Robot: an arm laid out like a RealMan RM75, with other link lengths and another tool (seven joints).
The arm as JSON. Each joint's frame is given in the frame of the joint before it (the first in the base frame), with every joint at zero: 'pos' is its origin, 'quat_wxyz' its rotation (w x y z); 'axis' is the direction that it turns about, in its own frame. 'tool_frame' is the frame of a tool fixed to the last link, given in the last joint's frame.
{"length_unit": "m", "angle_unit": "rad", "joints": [
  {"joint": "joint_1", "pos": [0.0, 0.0, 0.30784], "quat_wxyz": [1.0, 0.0, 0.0, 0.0], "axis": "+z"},
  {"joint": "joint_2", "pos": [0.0, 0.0, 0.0], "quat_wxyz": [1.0, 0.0, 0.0, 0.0], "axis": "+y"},
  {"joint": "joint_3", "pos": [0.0, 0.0, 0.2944], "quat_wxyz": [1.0, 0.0, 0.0, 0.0], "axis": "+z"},
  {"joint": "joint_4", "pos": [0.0, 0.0, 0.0], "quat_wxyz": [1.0, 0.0, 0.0, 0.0], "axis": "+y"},
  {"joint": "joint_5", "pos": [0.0, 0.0, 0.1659], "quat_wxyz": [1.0, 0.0, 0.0, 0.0], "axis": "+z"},
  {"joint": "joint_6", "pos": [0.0, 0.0, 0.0], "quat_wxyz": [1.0, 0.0, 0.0, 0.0], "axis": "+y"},
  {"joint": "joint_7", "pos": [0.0, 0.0, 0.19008], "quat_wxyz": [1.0, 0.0, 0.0, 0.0], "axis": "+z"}
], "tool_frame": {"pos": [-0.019, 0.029, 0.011], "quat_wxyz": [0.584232, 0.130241, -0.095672, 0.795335]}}
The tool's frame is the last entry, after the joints.
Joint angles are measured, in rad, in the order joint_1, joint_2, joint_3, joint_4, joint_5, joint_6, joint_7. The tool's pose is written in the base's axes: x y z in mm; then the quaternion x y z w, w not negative. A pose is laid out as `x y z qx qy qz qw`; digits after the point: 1 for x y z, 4 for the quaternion.
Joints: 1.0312, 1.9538, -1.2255, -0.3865, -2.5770, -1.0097, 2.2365
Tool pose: 239.2 439.1 -25.3 -0.2936 0.8460 0.1026 0.4330
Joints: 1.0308, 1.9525, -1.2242, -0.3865, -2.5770, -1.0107, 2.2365
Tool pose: 239.5 439.3 -24.7 -0.2928 0.8463 0.1027 0.4330
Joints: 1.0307, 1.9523, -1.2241, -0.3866, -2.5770, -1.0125, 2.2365
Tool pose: 239.6 439.0 -24.7 -0.2927 0.8465 0.1020 0.4328
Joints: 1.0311, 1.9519, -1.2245, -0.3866, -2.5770, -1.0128, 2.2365
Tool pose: 239.5 439.1 -24.5 -0.2929 0.8463 0.1020 0.4330
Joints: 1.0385, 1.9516, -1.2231, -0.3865, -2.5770, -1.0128, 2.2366
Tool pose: 236.2 441.1 -24.3 -0.2955 0.8455 0.1039 0.4324
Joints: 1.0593, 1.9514, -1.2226, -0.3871, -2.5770, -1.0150, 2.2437
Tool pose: 226.8 445.9 -24.2 -0.3009 0.8438 0.1083 0.4310
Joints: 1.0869, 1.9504, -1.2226, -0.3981, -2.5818, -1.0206, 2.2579
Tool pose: 212.9 453.5 -22.7 -0.3092 0.8399 0.1166 0.4305
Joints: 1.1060, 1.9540, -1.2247, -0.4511, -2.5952, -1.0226, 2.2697
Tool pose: 194.1 465.3 -19.1 -0.3286 0.8289 0.1388 0.4310
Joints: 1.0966, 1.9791, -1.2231, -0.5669, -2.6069, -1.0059, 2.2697
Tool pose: 168.6 477.1 -18.8 -0.3582 0.8126 0.1834 0.4216
